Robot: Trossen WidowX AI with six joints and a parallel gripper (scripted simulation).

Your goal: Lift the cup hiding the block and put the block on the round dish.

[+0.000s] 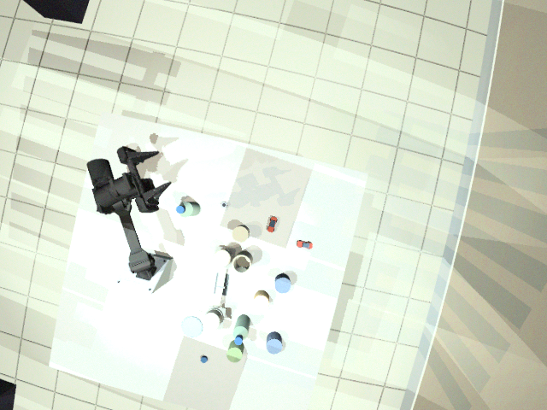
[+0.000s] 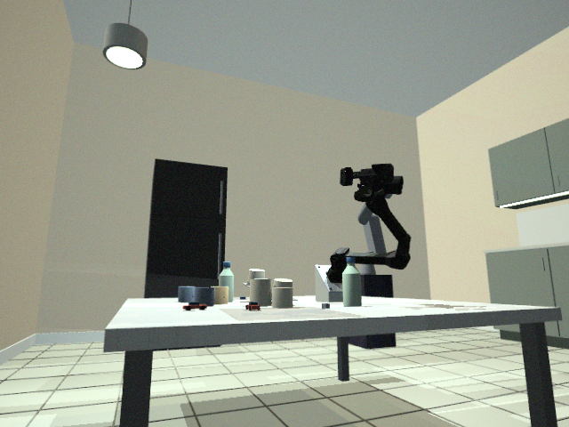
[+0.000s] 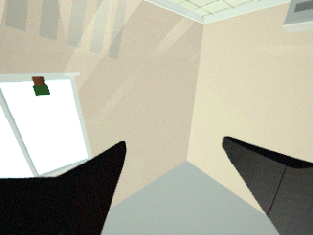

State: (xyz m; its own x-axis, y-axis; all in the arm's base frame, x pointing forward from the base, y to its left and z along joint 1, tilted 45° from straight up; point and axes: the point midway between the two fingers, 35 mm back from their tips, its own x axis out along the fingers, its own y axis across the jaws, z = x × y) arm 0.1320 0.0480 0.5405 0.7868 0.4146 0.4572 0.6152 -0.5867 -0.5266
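Right now the pale grey block is 150 mm ahead of my gripper tip, 310 mm to the right of it and 420 mm below it. Also, from my gripper tip: cream cup 180 mm ahead, 580 mm to the right, 350 mm below; then small balance 170 mm ahead, 440 mm to the right, 430 mm below; then orange cup 350 mm ahead, 440 mm to the right, 420 mm below.
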